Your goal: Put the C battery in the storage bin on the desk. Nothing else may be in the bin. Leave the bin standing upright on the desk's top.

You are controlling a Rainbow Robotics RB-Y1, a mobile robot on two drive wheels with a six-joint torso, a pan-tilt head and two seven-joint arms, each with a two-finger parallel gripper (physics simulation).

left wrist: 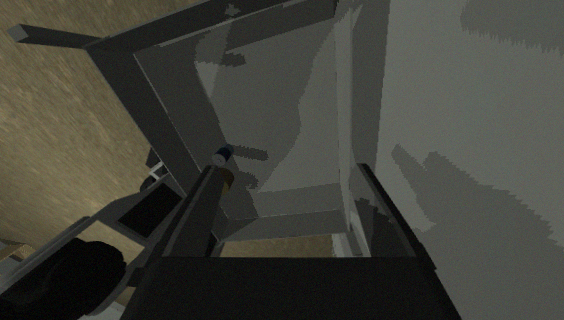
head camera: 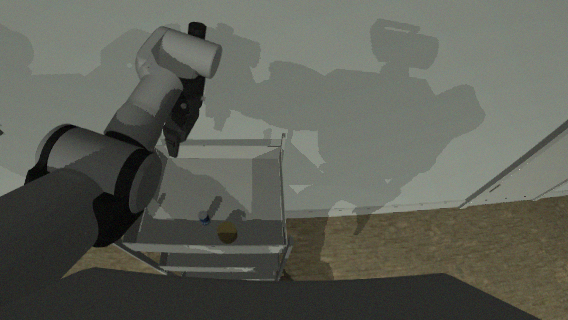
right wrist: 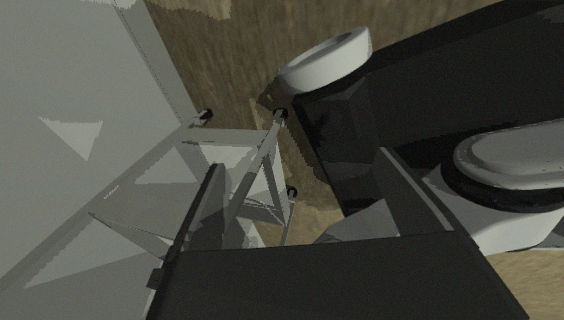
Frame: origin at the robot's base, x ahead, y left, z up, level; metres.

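Where they show: left gripper, fingertip midpoint: (left wrist: 285,172) (head camera: 181,140); right gripper, fingertip midpoint: (right wrist: 299,165).
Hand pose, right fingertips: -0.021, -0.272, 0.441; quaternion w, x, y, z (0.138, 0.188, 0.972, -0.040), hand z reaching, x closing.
Things, the pixels of their top centre, and the offset from my right fingertips, as dx, dy, dz.
- small blue cylinder with a pale end, middle of its top: (left wrist: 218,160) (head camera: 202,214) +0.360, +0.299, +0.272
- yellow-brown round object, middle of its top: (left wrist: 217,186) (head camera: 226,230) +0.298, +0.249, +0.259
The C battery looks to be the small blue cylinder with a pale end (head camera: 204,218) (left wrist: 222,155); it stands on the top tray of a grey cart (head camera: 175,247) (left wrist: 345,100) (right wrist: 249,177). My left gripper (head camera: 172,151) (left wrist: 285,172) is open and empty. In the head camera it appears over the cart's far left corner, up and left of the battery. In the left wrist view the battery lies just beyond the tip of the left-hand finger. My right gripper (right wrist: 299,165) is open and empty, above the cart's side and my base. The storage bin and the desk do not show.
A yellow-brown round object (head camera: 227,233) (left wrist: 228,181) is close beside the battery, partly behind a finger in the left wrist view. The cart has raised rims and corner posts. A pale wall is behind it. My dark base (right wrist: 335,130) and white wheel (right wrist: 327,62) are near the cart.
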